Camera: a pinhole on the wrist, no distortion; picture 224 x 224 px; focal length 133.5 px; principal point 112.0 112.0 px. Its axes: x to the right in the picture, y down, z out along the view. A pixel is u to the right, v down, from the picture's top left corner.
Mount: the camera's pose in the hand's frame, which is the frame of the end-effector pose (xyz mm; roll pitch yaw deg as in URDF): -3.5 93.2 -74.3 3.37 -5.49 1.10
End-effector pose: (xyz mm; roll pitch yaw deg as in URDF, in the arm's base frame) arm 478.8 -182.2 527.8 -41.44 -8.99 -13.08
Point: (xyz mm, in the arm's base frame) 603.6 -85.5 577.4
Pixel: 210.8 99.7
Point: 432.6 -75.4 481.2
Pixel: 41.5 121.8
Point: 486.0 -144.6 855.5
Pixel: 142.5 13.6
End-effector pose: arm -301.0 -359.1 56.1 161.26 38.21 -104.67
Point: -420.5 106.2 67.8
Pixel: 16.8 137.3
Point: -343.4 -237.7 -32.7
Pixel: 109.1 80.3
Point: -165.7 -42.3 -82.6
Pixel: 61.5 37.5
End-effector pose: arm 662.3 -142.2 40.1 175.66 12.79 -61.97
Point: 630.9 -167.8 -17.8
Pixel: 147.7 61.1
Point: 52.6 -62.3 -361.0
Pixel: 67.7 206.5
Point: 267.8 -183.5 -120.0
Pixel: outside the picture
